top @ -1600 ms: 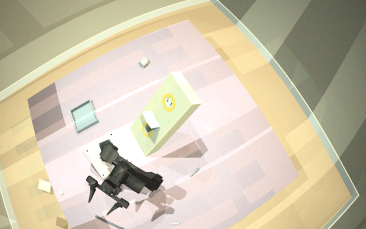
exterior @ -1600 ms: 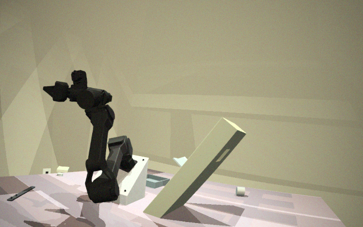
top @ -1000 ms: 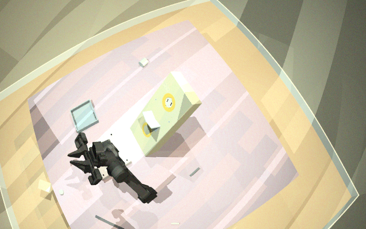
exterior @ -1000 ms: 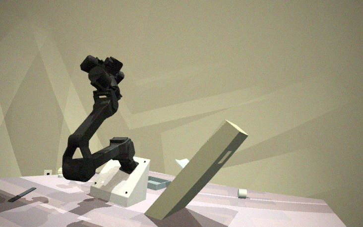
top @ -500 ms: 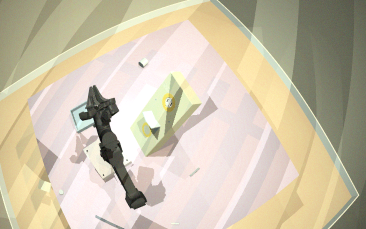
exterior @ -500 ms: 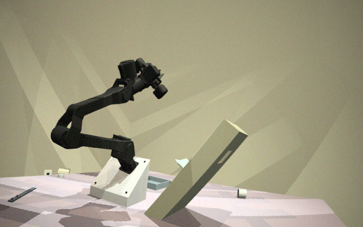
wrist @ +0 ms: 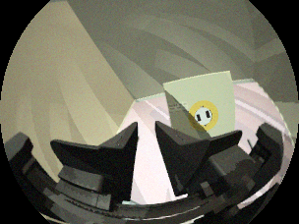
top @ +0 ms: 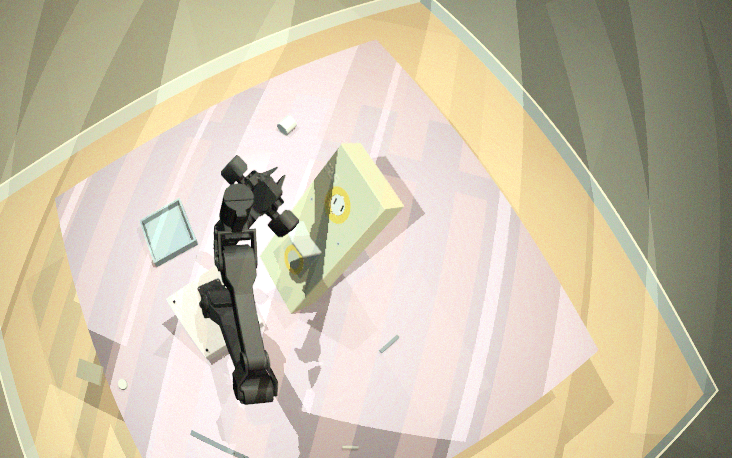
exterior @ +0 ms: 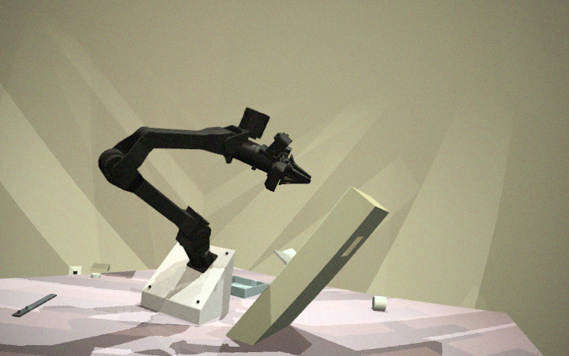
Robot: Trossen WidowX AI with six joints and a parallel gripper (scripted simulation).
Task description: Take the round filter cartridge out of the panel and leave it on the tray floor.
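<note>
Now: the white round cartridge 120 mm below my gripper tip, 110 mm ahead of it and 70 mm to the right of it. Also, from my gripper tip: blue tray: 370 mm below, 320 mm behind, 200 mm to the left; grey bar: 370 mm below, 350 mm to the right, 90 mm ahead; pale green panel: 200 mm below, 70 mm to the right, 60 mm ahead.
</note>
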